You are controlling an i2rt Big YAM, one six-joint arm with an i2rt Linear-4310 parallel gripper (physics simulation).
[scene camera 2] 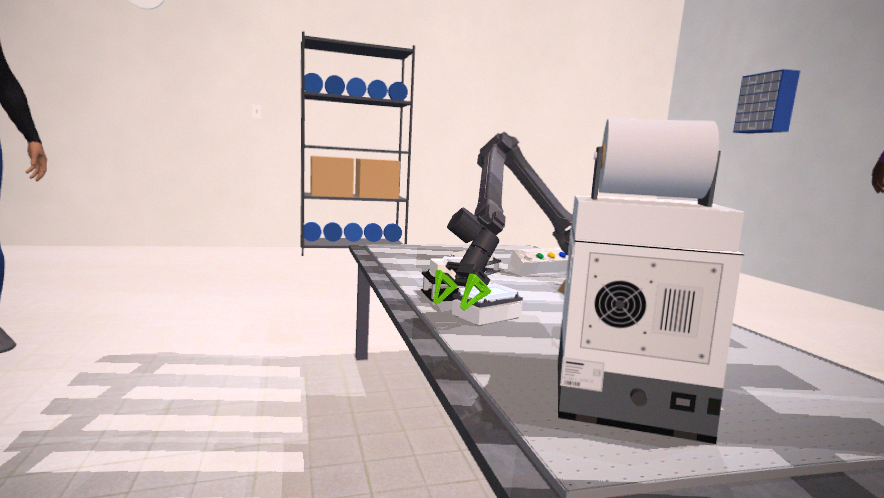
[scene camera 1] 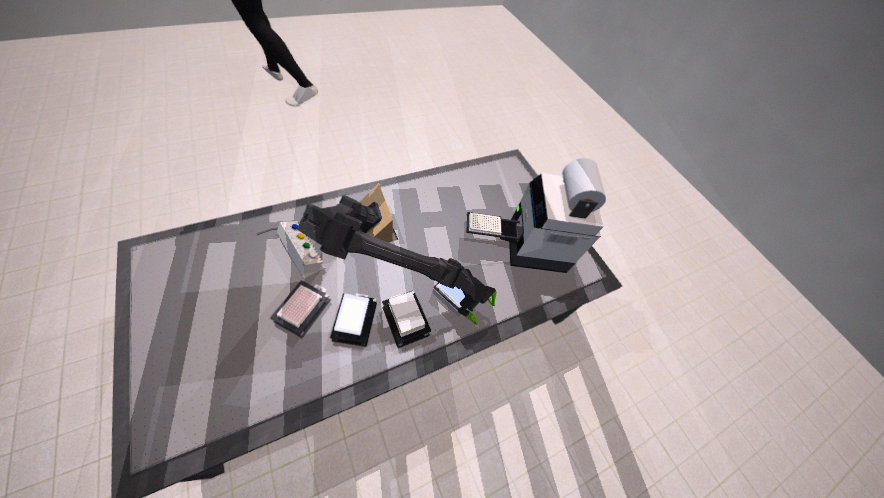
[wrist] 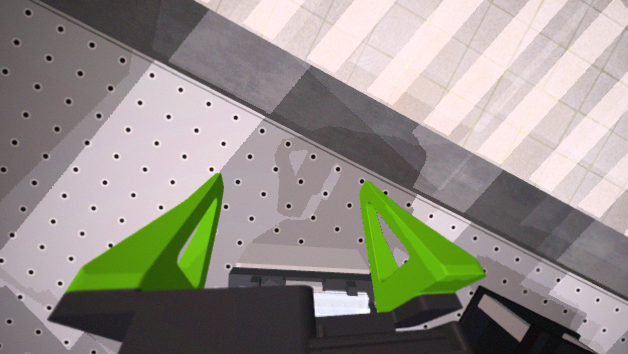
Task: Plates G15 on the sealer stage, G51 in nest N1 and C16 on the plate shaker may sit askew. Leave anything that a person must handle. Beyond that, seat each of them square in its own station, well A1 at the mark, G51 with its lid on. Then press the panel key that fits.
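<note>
My gripper (scene camera 1: 483,309) (scene camera 2: 451,304) (wrist: 296,183) is open and empty, above the table near its front edge. A bluish clear plate (scene camera 1: 450,295) (scene camera 2: 504,293) (wrist: 341,303) sits in a dark-rimmed station behind the fingertips, partly hidden by the gripper. A pale plate (scene camera 1: 484,223) lies on the sealer stage, which sticks out from the sealer (scene camera 1: 553,244) (scene camera 2: 649,321). A reddish plate (scene camera 1: 300,304), a bright white plate (scene camera 1: 353,314) and a pale, tall plate or stack (scene camera 1: 407,313) sit in black stations. The key panel (scene camera 1: 295,248) (scene camera 2: 533,262) has blue, yellow, green and white keys. Plate labels and A1 marks are unreadable.
A cardboard box (scene camera 1: 384,223) stands behind the arm. The sealer with its film roll (scene camera 1: 583,180) (scene camera 2: 661,157) stands at the table's right end. A dark station (wrist: 525,320) shows beside the right finger in the wrist view. A person (scene camera 1: 275,52) (scene camera 2: 17,108) is on the floor beyond the table.
</note>
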